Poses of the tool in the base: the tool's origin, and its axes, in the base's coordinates. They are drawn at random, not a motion.
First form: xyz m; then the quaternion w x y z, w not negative.
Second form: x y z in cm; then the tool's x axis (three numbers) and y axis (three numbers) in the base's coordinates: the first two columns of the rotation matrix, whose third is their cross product. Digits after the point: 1 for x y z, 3 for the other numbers.
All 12 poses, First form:
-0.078 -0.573 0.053 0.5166 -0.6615 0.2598 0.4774
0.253 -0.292 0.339 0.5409 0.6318 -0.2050 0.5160
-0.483 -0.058 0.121 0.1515 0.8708 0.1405 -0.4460
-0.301 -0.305 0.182 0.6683 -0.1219 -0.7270 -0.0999
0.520 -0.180 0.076 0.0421 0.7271 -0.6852 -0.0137
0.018 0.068 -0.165 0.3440 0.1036 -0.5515 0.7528
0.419 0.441 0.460 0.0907 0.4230 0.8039 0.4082
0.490 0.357 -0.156 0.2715 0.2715 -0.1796 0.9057
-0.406 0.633 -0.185 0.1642 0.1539 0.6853 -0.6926
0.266 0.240 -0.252 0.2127 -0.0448 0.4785 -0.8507
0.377 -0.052 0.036 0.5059 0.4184 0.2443 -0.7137
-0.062 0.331 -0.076 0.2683 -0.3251 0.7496 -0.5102
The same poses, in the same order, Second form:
-7.8 -57.3 5.3 0.409 0.150 -0.900 -0.837 -0.331 -0.435
25.3 -29.2 33.9 0.383 0.299 0.874 -0.817 -0.331 0.472
-48.3 -5.8 12.1 0.563 0.110 -0.819 0.380 -0.915 0.139
-30.1 -30.5 18.2 -0.077 0.044 0.996 0.311 0.950 -0.018
52.0 -18.0 7.6 0.061 -0.997 0.038 -0.995 -0.058 0.080
1.8 6.8 -16.5 -0.742 0.404 0.535 -0.632 -0.155 -0.759
41.9 44.1 46.0 -0.626 0.754 0.200 0.606 0.309 0.733
49.0 35.7 -15.6 -0.705 0.394 0.589 -0.589 -0.788 -0.178
-40.6 63.3 -18.5 -0.899 -0.017 -0.438 0.438 -0.007 -0.899
26.6 24.0 -25.2 -0.905 -0.405 -0.127 0.319 -0.452 -0.833
37.7 -5.2 3.6 -0.138 -0.518 -0.844 0.927 -0.369 0.075
-6.2 33.1 -7.6 -0.645 -0.761 -0.071 -0.214 0.268 -0.939

